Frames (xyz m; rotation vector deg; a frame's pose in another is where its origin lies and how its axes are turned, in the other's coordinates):
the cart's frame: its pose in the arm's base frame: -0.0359 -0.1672 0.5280 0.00 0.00 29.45
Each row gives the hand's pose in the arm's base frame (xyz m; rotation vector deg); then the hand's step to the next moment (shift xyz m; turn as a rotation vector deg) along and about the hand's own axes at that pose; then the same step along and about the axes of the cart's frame.
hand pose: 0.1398 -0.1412 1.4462 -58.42 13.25 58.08
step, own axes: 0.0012 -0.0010 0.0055 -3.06 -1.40 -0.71
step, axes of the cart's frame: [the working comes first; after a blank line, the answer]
step, axes of the arm's base frame: -0.0001 0.0049 0.0029 -0.38 -2.57 2.25

0.0024 0.0043 0.0029 -1.59 -2.05 2.25
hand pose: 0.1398 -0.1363 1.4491 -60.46 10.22 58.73
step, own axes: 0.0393 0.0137 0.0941 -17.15 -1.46 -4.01
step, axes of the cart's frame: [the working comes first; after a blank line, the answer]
step, axes of the arm's base frame: -0.0198 0.0993 0.0184 -7.01 -13.77 8.57

0.0316 0.0962 0.0184 -12.87 -8.55 8.57
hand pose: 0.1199 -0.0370 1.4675 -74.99 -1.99 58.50
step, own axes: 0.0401 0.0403 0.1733 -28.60 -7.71 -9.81
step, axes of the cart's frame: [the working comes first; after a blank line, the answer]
step, axes of the arm's base frame: -0.0955 0.1553 0.0034 -6.84 -24.91 17.50

-0.0068 0.1822 0.0034 -18.20 -18.33 17.50
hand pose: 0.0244 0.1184 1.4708 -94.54 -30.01 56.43
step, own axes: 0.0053 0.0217 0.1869 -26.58 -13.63 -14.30
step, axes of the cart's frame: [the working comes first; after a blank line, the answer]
step, axes of the arm's base frame: -0.1529 0.1044 -0.0342 -1.18 -24.10 22.68

-0.0818 0.1660 -0.0342 -12.88 -20.41 22.68
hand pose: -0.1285 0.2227 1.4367 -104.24 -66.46 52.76
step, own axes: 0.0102 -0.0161 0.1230 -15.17 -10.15 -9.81
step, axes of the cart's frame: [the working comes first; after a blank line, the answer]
step, axes of the arm's base frame: -0.1098 0.0416 -0.0413 -0.12 -13.45 15.76

-0.0751 0.0902 -0.0413 -6.72 -11.66 15.76
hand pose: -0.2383 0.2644 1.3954 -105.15 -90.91 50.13
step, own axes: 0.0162 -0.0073 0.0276 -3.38 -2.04 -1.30
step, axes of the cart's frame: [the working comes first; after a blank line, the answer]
step, axes of the arm's base frame: -0.0245 0.0169 -0.0138 -0.57 -3.04 2.78

-0.0130 0.0268 -0.0138 -1.99 -2.36 2.78
